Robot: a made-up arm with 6 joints.
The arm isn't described. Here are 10 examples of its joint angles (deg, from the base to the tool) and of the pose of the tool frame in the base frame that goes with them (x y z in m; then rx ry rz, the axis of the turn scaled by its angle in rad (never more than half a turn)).
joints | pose
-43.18 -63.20 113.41 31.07 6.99 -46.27 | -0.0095 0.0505 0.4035 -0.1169 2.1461 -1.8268
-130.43 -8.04 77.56 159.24 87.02 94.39 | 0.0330 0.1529 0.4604 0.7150 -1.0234 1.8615
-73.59 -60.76 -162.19 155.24 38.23 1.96 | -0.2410 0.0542 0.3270 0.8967 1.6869 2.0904
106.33 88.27 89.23 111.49 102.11 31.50 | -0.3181 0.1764 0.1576 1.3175 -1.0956 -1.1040
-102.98 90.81 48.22 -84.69 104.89 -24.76 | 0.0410 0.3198 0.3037 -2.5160 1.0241 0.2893
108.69 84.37 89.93 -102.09 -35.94 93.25 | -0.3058 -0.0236 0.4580 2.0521 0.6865 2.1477
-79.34 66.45 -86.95 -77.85 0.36 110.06 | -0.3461 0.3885 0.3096 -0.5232 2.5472 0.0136
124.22 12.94 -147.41 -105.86 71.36 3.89 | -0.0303 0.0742 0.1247 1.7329 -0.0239 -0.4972
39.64 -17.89 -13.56 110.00 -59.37 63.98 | -0.4780 0.1830 0.2503 0.8204 -0.1129 1.1206
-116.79 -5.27 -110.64 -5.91 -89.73 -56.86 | 0.0013 -0.0253 0.0511 0.3505 -1.9301 0.7789
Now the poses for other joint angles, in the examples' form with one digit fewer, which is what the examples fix.
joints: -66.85 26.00 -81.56 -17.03 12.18 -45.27
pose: -0.223 0.159 0.131 1.054 0.150 -0.587
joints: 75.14 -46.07 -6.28 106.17 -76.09 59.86
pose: -0.464 0.034 0.421 1.630 0.161 0.809
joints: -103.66 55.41 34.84 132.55 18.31 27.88
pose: 0.166 0.229 0.440 -1.616 -0.975 -0.049
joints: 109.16 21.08 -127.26 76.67 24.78 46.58
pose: 0.054 0.240 0.393 -1.695 -1.688 -0.048
